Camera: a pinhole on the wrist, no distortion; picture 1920 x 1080 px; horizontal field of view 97.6 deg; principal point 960.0 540.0 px. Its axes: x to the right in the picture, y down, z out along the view. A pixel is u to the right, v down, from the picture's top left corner.
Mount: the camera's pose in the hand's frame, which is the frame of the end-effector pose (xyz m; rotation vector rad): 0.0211 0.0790 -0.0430 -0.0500 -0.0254 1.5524
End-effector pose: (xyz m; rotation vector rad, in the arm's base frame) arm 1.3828 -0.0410 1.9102 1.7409 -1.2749 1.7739
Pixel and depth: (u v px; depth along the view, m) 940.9 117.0 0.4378
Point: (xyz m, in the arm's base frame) 1.5342 -0.4673 2.0243
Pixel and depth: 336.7 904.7 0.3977
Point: 1.7886 -0.1430 1.7648
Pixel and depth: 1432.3 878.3 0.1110
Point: 1.3170 -0.1590 1.8241
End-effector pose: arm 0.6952 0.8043 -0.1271 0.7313 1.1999 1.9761
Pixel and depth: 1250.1 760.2 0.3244
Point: 0.8951 0.8187 0.1568
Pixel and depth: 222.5 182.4 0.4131
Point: 0.9607 1.2260 -0.2048
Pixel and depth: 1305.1 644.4 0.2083
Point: 0.7798 0.8219 0.0907
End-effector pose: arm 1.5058 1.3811 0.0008 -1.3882 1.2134 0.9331
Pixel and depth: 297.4 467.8 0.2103
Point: 1.6044 1.5409 -0.0373
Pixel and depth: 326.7 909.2 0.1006
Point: 1.4986 1.4422 0.0180
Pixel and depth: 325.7 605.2 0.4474
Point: 1.7716 1.7805 0.0195
